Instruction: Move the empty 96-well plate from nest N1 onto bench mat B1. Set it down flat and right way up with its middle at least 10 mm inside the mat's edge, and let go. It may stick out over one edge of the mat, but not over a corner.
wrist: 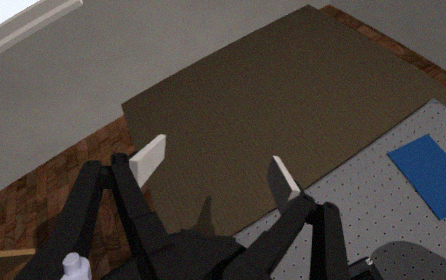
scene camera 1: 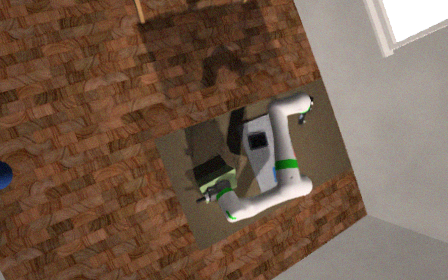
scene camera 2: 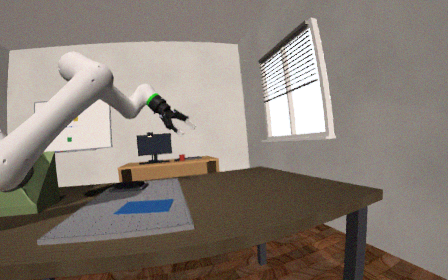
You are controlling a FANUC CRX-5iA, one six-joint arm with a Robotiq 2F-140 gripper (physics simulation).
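Where they show: gripper, fingertip midpoint: [wrist: 217, 156] [scene camera 2: 189, 131]; arm's base, origin of the base link: [scene camera 1: 220, 186].
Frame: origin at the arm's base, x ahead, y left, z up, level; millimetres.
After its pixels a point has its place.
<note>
Bench mat B1 [scene camera 1: 274, 174] @[x 488, y -94, z -119 mm] [scene camera 2: 145, 206] @[x 566, y -107, z -118 mm] [wrist: 422, 172] @[x 581, y -80, z -118 mm] is a flat blue rectangle on the grey perforated board; the arm partly covers it in scene camera 1. A dark, roughly square object [scene camera 1: 258, 140] @[x 418, y 221, z -94 mm] [scene camera 2: 131, 185] @[x 445, y 171, z -97 mm] on the board looks like nest N1. I cannot make out the plate there. My gripper [scene camera 1: 302, 120] [scene camera 2: 186, 129] @[x 739, y 330, z 140 mm] [wrist: 217, 156] @[x 739, y 330, z 140 mm] is open, its pale fingertip pads wide apart with no object between them. It hangs high above the table, to one side of the board and away from the mat and the dark object.
The grey board [scene camera 1: 256, 162] @[x 361, y 52, z -120 mm] [scene camera 2: 95, 227] @[x 464, y -256, z -120 mm] [wrist: 360, 195] @[x 605, y 80, z -120 mm] lies on the brown table [scene camera 1: 325, 135] @[x 1108, y 75, z -133 mm] [scene camera 2: 280, 210] @[x 954, y -259, z -133 mm] [wrist: 260, 100] @[x 967, y 141, z -133 mm]. The green pedestal [scene camera 1: 224, 179] @[x 35, y 50, z 50 mm] [scene camera 2: 46, 187] @[x 133, y 9, z -54 mm] stands beside it. A desk with a monitor [scene camera 2: 154, 145] is at the far wall.
</note>
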